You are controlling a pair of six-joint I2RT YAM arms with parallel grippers.
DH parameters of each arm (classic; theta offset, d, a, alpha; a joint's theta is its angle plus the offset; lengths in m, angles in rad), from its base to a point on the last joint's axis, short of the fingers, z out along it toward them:
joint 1: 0 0.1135 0.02 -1.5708
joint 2: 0 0 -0.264 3.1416
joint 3: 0.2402 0 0.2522 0
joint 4: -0.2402 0 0.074 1.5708
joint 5: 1.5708 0 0 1.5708
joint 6: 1.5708 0.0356 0 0
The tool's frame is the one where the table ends.
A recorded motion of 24 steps. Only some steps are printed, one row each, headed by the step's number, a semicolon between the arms.
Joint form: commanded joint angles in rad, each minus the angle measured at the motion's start. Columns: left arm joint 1, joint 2, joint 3, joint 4, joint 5, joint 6; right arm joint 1, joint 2, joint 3, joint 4, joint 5, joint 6.
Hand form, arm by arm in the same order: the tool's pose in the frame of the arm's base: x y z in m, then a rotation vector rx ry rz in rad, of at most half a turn. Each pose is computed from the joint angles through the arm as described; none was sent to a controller.
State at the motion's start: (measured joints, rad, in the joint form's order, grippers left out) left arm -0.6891 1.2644 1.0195 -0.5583 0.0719 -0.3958; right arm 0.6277 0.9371 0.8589 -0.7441 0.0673 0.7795
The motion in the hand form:
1: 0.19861 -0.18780 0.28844 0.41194 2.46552 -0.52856; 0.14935 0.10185 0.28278 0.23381 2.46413 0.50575
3: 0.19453 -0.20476 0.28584 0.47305 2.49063 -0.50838; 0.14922 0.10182 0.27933 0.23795 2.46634 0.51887
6: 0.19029 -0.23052 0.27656 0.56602 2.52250 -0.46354; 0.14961 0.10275 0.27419 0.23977 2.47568 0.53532
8: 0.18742 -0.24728 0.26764 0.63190 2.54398 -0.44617; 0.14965 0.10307 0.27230 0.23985 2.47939 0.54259
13: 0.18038 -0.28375 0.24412 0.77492 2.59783 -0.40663; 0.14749 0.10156 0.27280 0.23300 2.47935 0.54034
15: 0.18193 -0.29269 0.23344 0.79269 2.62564 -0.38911; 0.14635 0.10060 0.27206 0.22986 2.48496 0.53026
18: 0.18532 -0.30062 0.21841 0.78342 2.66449 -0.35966; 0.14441 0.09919 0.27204 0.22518 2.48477 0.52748
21: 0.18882 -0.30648 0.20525 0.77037 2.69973 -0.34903; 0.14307 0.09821 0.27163 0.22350 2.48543 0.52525
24: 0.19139 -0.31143 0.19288 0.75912 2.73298 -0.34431; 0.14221 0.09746 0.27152 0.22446 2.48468 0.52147
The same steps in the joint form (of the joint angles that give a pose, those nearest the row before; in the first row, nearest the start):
1: -0.0675 0.0350 0.0527 -0.0693 -0.0657 -0.0321; -0.0094 -0.0206 -0.0169 -0.0259 0.0331 -0.0102
3: -0.1236 0.0825 0.0879 -0.0937 -0.0856 -0.0367; -0.0111 -0.0244 -0.0326 -0.0119 0.0234 -0.0051
6: -0.1968 0.1660 0.1338 -0.1135 -0.1156 -0.0346; -0.0111 -0.0229 -0.0517 0.0059 0.0083 0.0015
8: -0.2386 0.2236 0.1584 -0.1172 -0.1194 -0.0307; -0.0110 -0.0228 -0.0589 0.0125 0.0018 0.0038
13: -0.3199 0.3615 0.2205 -0.1305 -0.1138 -0.0228; -0.0109 -0.0340 -0.0608 0.0032 0.0018 -0.0016
15: -0.3294 0.4103 0.2370 -0.1305 -0.1093 -0.0275; -0.0111 -0.0378 -0.0629 -0.0061 0.0047 -0.0054
18: -0.3332 0.4663 0.2476 -0.1239 -0.1115 -0.0461; -0.0110 -0.0482 -0.0665 -0.0132 0.0055 -0.0094
21: -0.3326 0.5128 0.2544 -0.1125 -0.1026 -0.0638; -0.0110 -0.0552 -0.0701 -0.0177 0.0063 -0.0110
24: -0.3324 0.5541 0.2591 -0.1004 -0.0904 -0.0804; -0.0111 -0.0600 -0.0719 -0.0213 0.0093 -0.0113

